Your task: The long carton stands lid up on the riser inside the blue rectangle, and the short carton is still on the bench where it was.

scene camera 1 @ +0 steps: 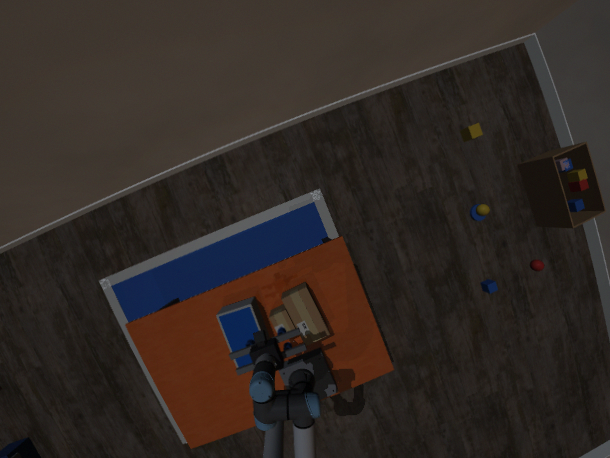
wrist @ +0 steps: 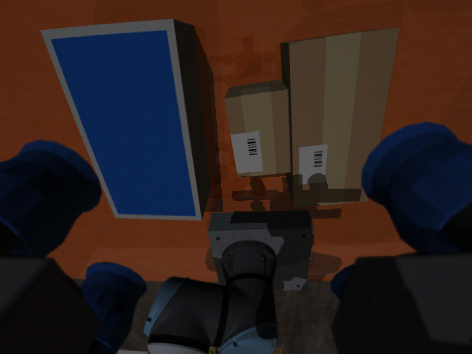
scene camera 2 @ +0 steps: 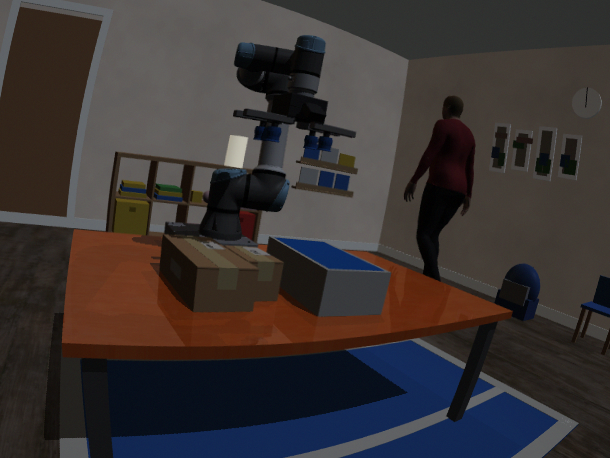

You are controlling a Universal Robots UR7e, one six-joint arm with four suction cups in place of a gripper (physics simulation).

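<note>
The long carton lies on the orange bench, its taped and labelled face up. The short carton stands on the bench close beside it, between it and the riser, also label up. The grey riser bears the blue rectangle on its top, with no carton on it. My gripper is open, with nothing on its suction cups, high above the bench. In the wrist view, blue cups frame both sides.
The robot base stands at the edge of the bench, close to the cartons' labelled ends. A person in a red top stands beyond the bench. A toy box stands by the wall.
</note>
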